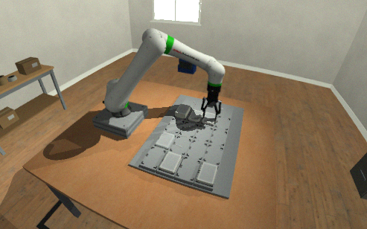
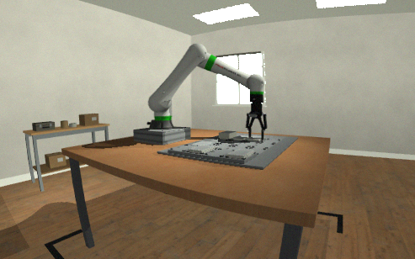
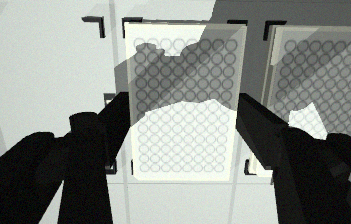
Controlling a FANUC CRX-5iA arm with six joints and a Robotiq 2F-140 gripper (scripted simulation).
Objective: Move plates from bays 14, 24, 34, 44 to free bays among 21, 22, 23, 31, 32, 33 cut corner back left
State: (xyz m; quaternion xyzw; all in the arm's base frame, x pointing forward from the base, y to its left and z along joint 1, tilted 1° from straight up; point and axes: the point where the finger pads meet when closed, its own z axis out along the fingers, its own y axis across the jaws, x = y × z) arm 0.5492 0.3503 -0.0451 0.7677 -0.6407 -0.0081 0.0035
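The bay label 43 is 120 mm ahead of my hand, 310 mm to the right of it and 30 mm below it. From my hand the other things lie so: sealed 96-well plate (150 mm behind, 360 mm to the right, 30 mm below); sealed deep-well block (210 mm behind, 40 mm to the right, 10 mm below).
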